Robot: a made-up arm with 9 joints. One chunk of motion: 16 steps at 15 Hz.
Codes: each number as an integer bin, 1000 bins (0 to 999) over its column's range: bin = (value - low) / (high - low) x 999, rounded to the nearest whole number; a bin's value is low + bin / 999 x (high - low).
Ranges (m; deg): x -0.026..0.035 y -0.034..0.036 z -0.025..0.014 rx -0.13..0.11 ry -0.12..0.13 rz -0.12..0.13
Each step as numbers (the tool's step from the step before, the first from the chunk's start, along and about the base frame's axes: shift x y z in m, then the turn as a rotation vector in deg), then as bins.
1 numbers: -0.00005 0.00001 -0.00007 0.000 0.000 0.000
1 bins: 425 485 639 541 480 480
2 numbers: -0.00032 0.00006 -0.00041 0.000 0.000 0.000
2 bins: 421 486 630 541 480 480
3 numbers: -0.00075 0.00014 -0.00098 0.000 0.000 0.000
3 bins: 414 487 615 541 480 480
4 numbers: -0.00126 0.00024 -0.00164 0.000 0.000 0.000
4 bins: 405 489 598 541 480 480
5 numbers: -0.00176 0.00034 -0.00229 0.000 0.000 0.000
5 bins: 397 490 582 541 480 480
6 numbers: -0.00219 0.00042 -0.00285 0.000 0.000 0.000
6 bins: 390 491 567 541 480 480
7 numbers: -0.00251 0.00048 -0.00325 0.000 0.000 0.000
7 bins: 385 492 557 541 480 480
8 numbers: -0.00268 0.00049 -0.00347 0.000 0.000 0.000
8 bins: 382 492 551 541 480 480
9 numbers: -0.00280 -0.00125 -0.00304 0.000 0.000 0.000
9 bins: 380 467 563 541 480 480
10 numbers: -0.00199 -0.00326 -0.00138 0.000 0.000 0.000
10 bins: 393 439 605 541 480 480
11 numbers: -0.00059 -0.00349 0.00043 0.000 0.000 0.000
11 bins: 416 435 651 541 480 480
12 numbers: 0.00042 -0.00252 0.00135 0.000 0.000 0.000
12 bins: 433 449 675 541 480 480
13 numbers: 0.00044 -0.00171 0.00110 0.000 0.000 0.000
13 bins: 433 461 669 541 480 480
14 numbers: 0.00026 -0.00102 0.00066 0.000 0.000 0.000
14 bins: 430 471 657 541 480 480
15 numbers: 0.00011 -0.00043 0.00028 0.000 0.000 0.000
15 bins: 428 479 648 541 480 480
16 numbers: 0.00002 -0.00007 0.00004 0.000 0.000 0.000
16 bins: 426 484 641 541 480 480
